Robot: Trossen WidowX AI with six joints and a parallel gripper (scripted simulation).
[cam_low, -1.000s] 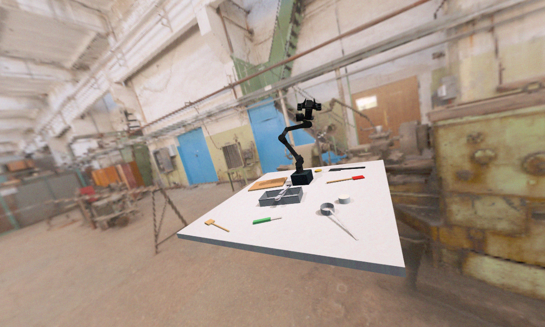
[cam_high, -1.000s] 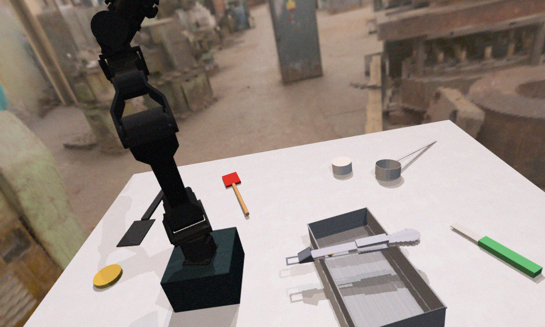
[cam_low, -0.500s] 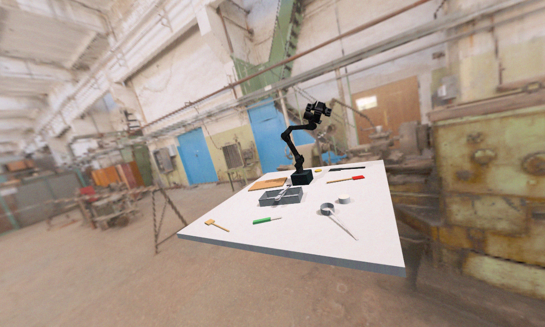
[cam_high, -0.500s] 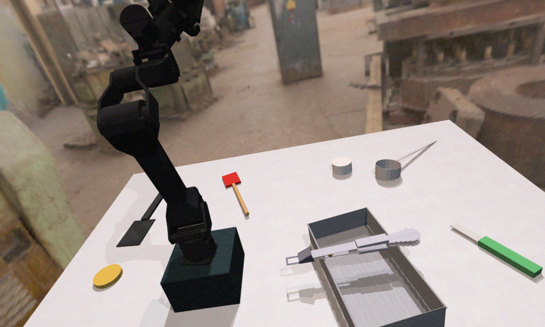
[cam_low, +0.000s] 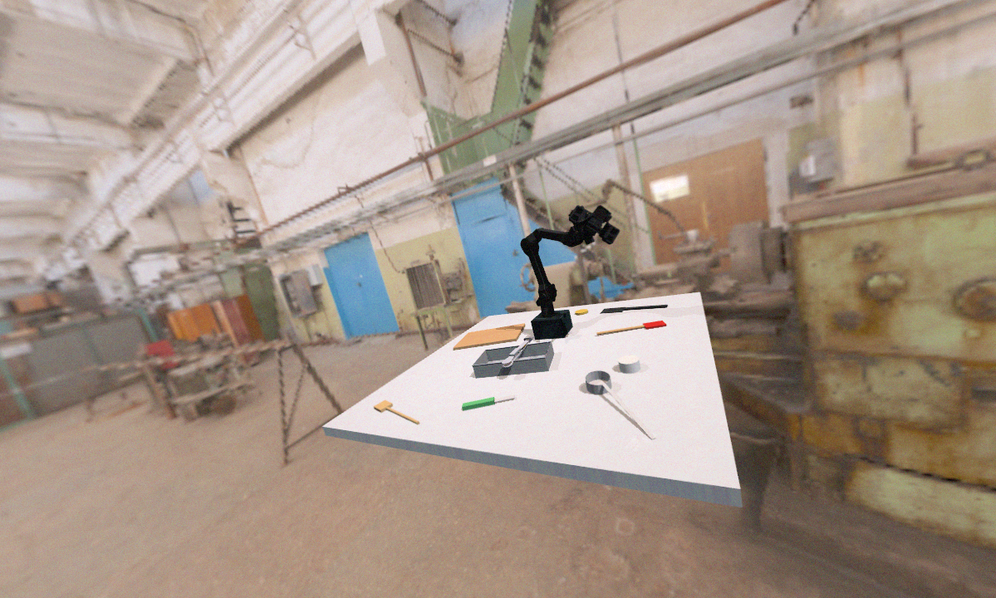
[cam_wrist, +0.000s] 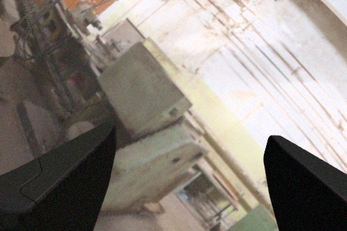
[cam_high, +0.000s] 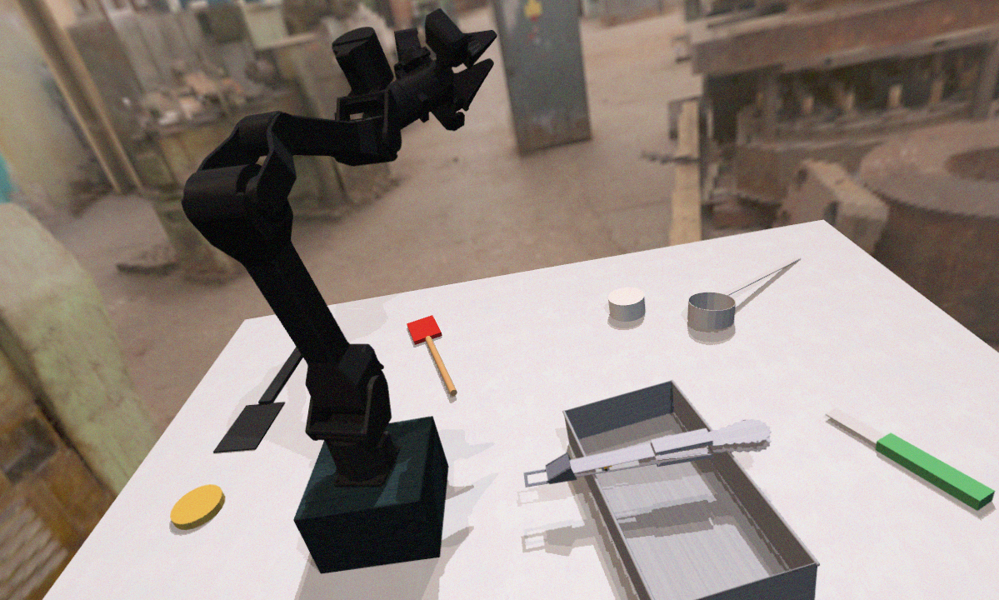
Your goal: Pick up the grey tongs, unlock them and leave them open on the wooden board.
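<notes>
Right now my gripper tip is 47 cm above the grey roasting tin, 38 cm to the left of it and 20 cm short of it. Also, from my gripper tip: red-headed spatula 49 cm below, 22 cm behind, 2 cm to the right; black spatula 49 cm below, 49 cm behind, 15 cm to the right; white puck 48 cm below, 15 cm ahead, 7 cm to the left.
</notes>
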